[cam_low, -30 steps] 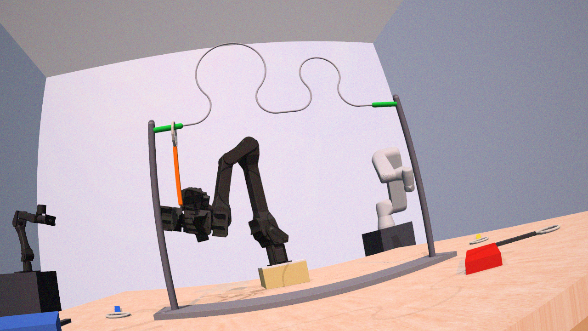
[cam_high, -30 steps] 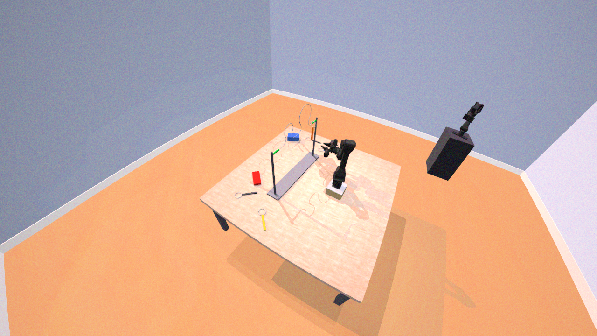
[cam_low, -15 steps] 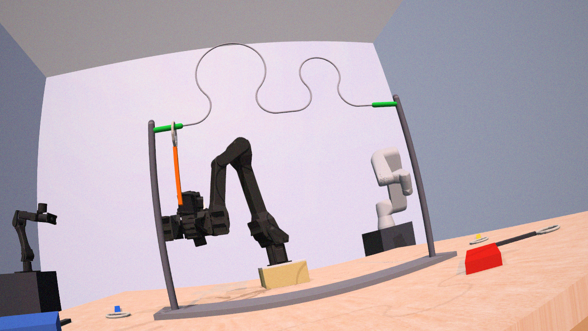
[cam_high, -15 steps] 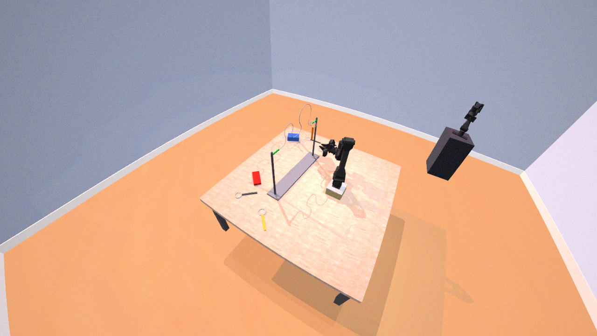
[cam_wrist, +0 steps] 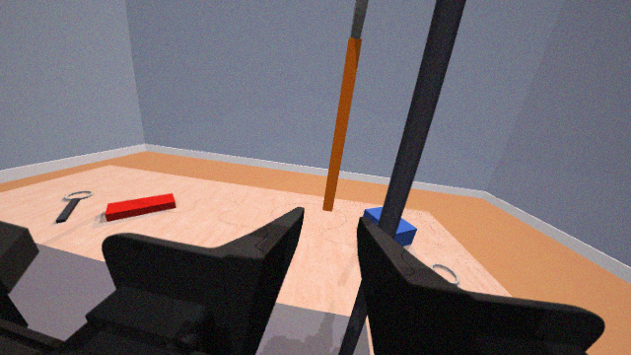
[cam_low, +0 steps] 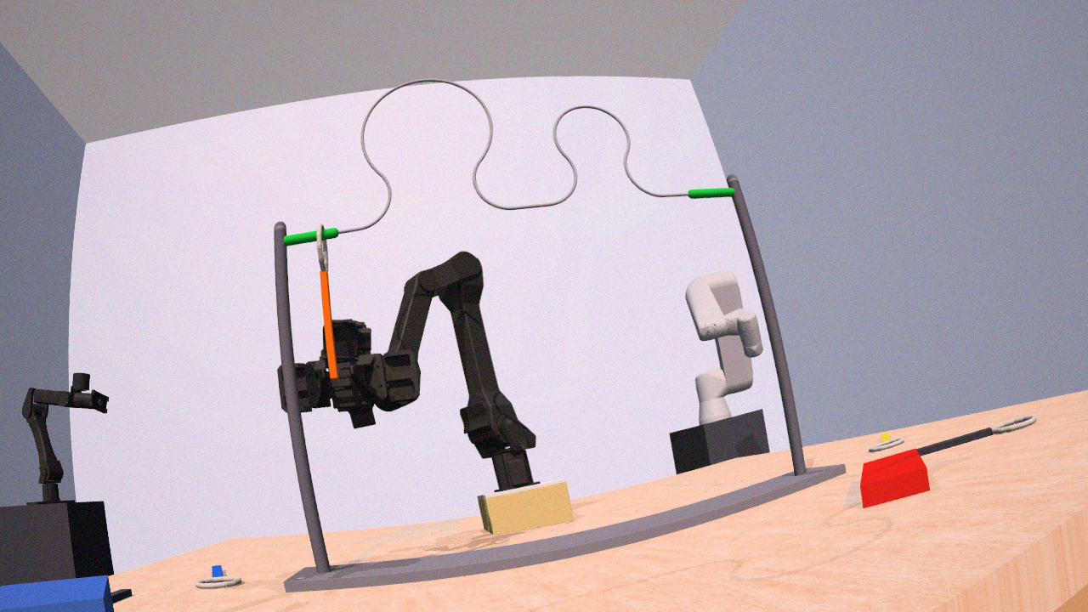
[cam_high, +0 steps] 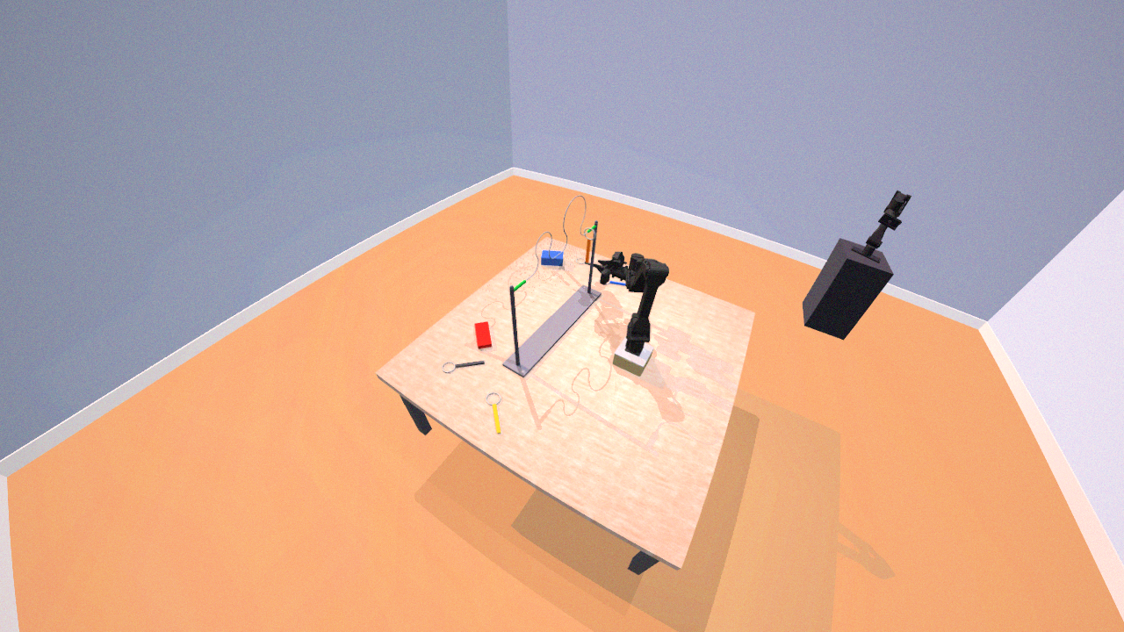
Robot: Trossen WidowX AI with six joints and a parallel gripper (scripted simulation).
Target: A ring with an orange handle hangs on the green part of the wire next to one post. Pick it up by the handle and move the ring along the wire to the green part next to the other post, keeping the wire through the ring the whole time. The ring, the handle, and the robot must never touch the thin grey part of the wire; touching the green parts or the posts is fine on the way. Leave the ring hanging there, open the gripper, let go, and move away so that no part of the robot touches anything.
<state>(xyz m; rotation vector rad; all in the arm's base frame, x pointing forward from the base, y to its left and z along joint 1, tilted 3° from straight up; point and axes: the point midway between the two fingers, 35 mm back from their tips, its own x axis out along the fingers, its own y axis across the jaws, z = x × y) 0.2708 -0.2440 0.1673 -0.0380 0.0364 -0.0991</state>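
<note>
Right now my gripper tip is 23 cm to the right of the wire rig, 7 cm short of it and 6 cm below it. From my gripper tip the other things lie so: orange-handled ring: 9 cm above, 4 cm ahead; then blue block: 34 cm ahead, 22 cm to the right, 21 cm below; then blue-handled ring: 23 cm below, 20 cm to the right, 4 cm behind.
</note>
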